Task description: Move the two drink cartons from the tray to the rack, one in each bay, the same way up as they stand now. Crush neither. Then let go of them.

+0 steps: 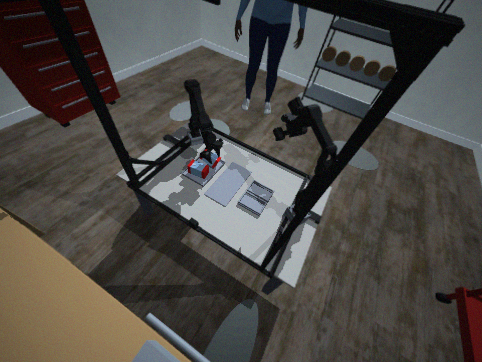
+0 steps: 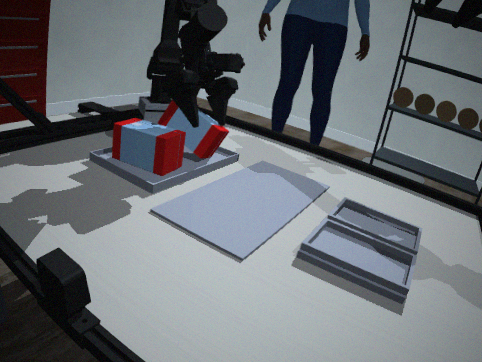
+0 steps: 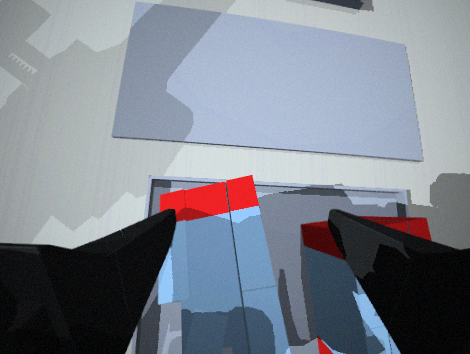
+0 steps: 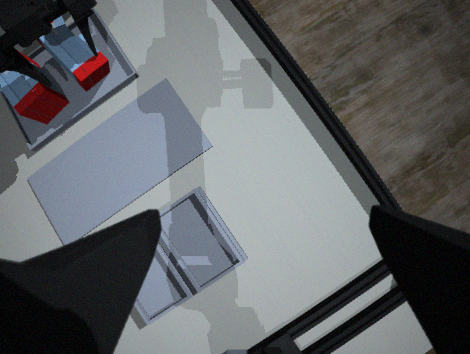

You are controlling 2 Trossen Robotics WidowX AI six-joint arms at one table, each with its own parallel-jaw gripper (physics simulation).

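Frame: origin at the left arm's base, x ahead, y left, z up, level; metres.
Seen in the pictures: left gripper, fingertip midpoint: [image 1: 215, 160] [image 2: 210, 126] [image 3: 252, 216] [image 4: 73, 70]; right gripper, fingertip midpoint: [image 1: 282, 138] [image 2: 440, 20] [image 4: 264, 218]; left arm's base at its link origin: [image 1: 195, 134] [image 2: 160, 100].
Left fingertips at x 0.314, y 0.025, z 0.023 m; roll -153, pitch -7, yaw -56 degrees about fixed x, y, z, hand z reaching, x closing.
Offsets run from my left fingertips to a thing's top centre.
Two light-blue cartons with red ends are on the grey tray @(dx -0.022, dy -0.071, dz -0.062 m) [image 1: 202, 182] [image 2: 195, 175] [image 4: 85, 112]. The front carton @(dx +0.003, dy -0.120, dz -0.004 m) [image 1: 199, 169] [image 2: 142, 147] [image 3: 332, 285] [image 4: 40, 102] lies level. The back carton @(dx -0.048, dy -0.018, dz +0.043 m) [image 2: 180, 125] [image 3: 210, 260] [image 4: 92, 72] is tilted, its end toward the plate low and its other end raised. My left gripper [image 1: 212, 154] [image 2: 208, 123] [image 3: 252, 216] [image 4: 73, 70] is open over the back carton, one finger on each side; contact is unclear. My right gripper [image 1: 281, 126] [image 4: 264, 218] is open, high and away. The grey rack @(dx +0.324, dy +0.147, dz -0.058 m) [image 1: 249, 208] [image 2: 372, 236] [image 4: 176, 268] has two empty bays.
A flat grey plate [image 1: 227, 185] [image 2: 242, 210] [image 3: 280, 90] [image 4: 120, 155] lies between tray and rack. Black frame rails edge the table, with dark posts rising around it. A person [image 1: 267, 45] [image 2: 312, 65] stands behind the table.
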